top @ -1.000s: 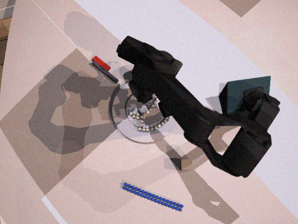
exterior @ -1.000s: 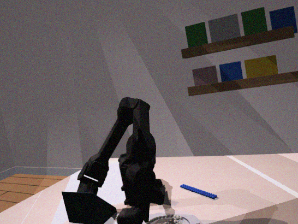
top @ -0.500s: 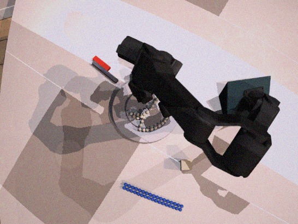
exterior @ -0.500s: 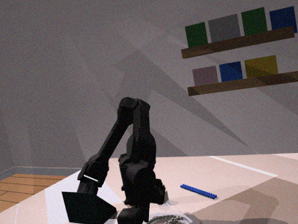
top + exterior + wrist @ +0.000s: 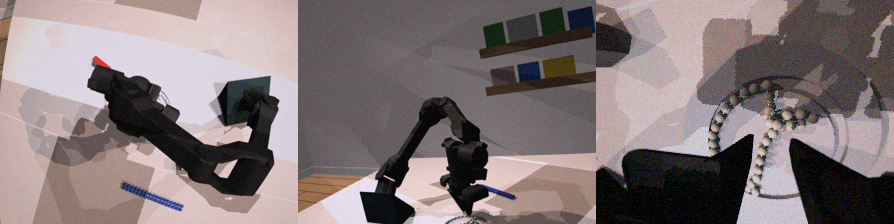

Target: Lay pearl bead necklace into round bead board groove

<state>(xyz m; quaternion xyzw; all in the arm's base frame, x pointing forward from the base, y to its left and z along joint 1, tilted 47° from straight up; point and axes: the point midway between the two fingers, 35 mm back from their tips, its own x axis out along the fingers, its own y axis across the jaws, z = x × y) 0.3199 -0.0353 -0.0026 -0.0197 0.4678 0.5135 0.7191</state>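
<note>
My gripper tip is 40 mm above the round bead board, 20 mm to the left of it and 10 mm past it. From my gripper tip the other things lie so: small beige cube 160 mm to the left, 90 mm behind, 30 mm below; grey block 190 mm to the right, 100 mm ahead, 40 mm below.
</note>
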